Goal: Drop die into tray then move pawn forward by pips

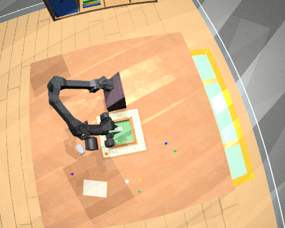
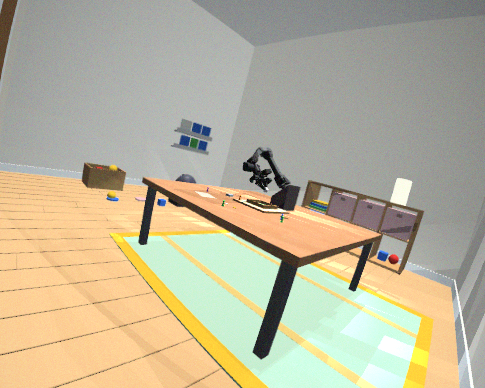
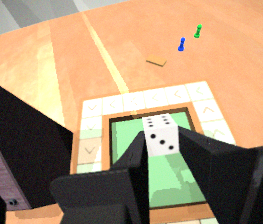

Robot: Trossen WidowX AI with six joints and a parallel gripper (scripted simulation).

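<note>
The orange pawn lies 11 cm ahead of my gripper tip, 11 cm to the right of it and 9 cm below it. From my gripper tip the other things lie so: green dice tray (11 cm below); grey block (6 cm ahead, 28 cm to the right, 11 cm below); tan wedge (5 cm ahead, 23 cm to the left, 12 cm below).
</note>
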